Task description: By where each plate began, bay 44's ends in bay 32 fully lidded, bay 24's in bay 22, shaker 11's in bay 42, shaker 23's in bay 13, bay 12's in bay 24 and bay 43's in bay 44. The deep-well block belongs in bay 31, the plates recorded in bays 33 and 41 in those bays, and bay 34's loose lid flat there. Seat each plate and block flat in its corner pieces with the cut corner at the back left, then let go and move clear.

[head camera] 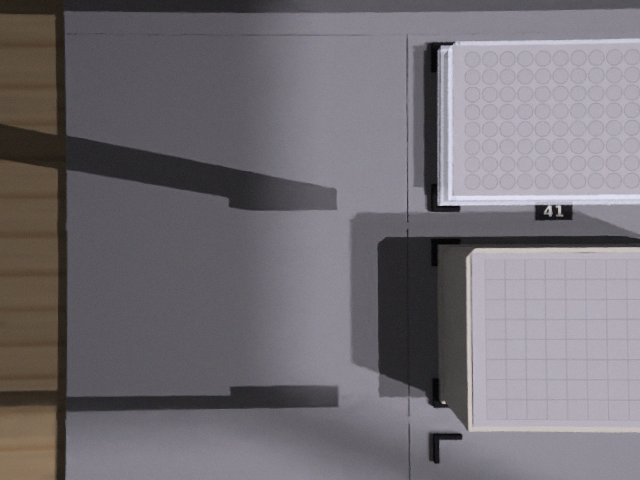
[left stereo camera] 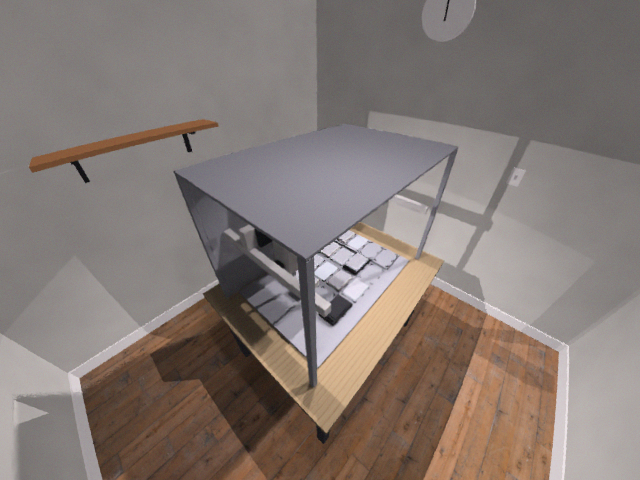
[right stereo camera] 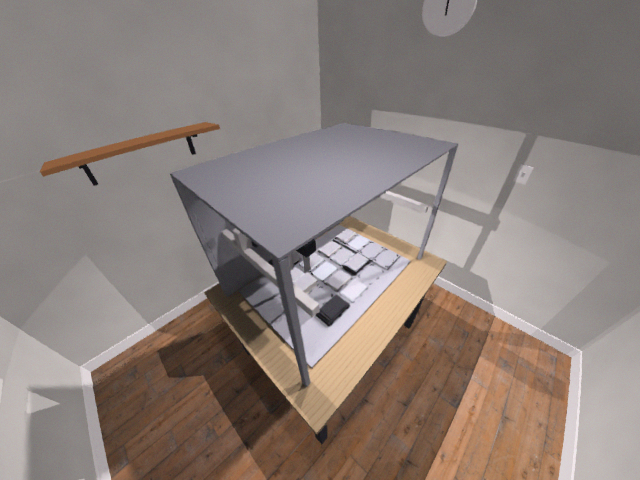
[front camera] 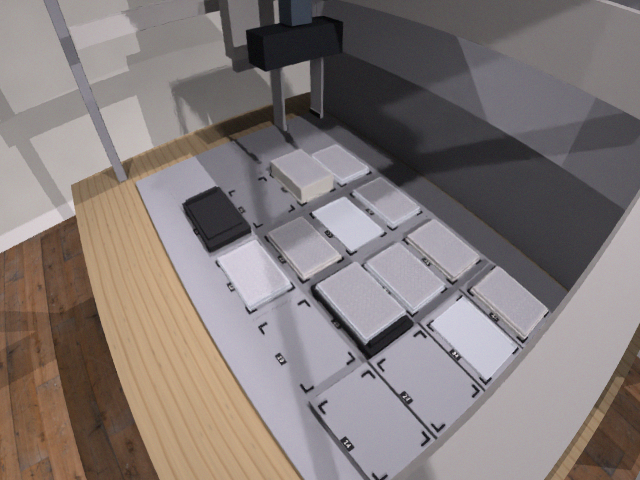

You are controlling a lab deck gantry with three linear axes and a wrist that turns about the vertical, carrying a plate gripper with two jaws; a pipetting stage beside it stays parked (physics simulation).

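Where they show: gripper, fingertip midpoint: [right stereo camera: 301, 266] [front camera: 299, 120]; robot's base, origin of the base link: [left stereo camera: 334, 323] [right stereo camera: 331, 323] [front camera: 187, 213].
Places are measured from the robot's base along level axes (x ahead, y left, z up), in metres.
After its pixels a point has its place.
My gripper [front camera: 300, 122] @(y 0.257, x 0.064, z 0.160 m) is open and empty in the front view, above the deck's back left, behind the deep-well block. The cream deep-well block [front camera: 301, 175] @(y 0.242, x 0.089, z 0.042 m) [head camera: 558, 338] @(y 0.257, x 0.043, z 0.042 m) sits level in bay 31, its cut corner at the back left in the head view. A plate [front camera: 340, 163] @(y 0.361, x 0.074, z 0.014 m) [head camera: 547, 118] @(y 0.365, x 0.053, z 0.014 m) sits in bay 41. Plates stand in bay 42 [front camera: 386, 201] @(y 0.357, x 0.235, z 0.014 m), bay 43 [front camera: 443, 249] @(y 0.356, x 0.397, z 0.014 m), bay 44 [front camera: 509, 301] @(y 0.355, x 0.557, z 0.029 m), bay 33 [front camera: 404, 276] @(y 0.250, x 0.396, z 0.014 m), bay 22 [front camera: 304, 248] @(y 0.146, x 0.241, z 0.014 m) and bay 12 [front camera: 254, 274] @(y 0.041, x 0.239, z 0.014 m). A smooth white-topped piece [front camera: 347, 223] @(y 0.253, x 0.232, z 0.008 m) lies in bay 32, a flat white lid [front camera: 473, 338] @(y 0.251, x 0.558, z 0.022 m) in bay 34.
The black shaker [front camera: 216, 217] @(y 0.043, x 0.077, z 0.024 m) in bay 11 bears no plate. The shaker [front camera: 392, 335] @(y 0.153, x 0.468, z 0.019 m) in bay 23 bears a plate [front camera: 360, 299] @(y 0.147, x 0.395, z 0.037 m). Bays 21, 13, 14 and 24 bear no plates. A dark wall [front camera: 465, 134] @(y 0.519, x 0.282, z 0.155 m) borders the deck's back; a post [front camera: 93, 108] @(y -0.102, x -0.247, z 0.206 m) stands at the left.
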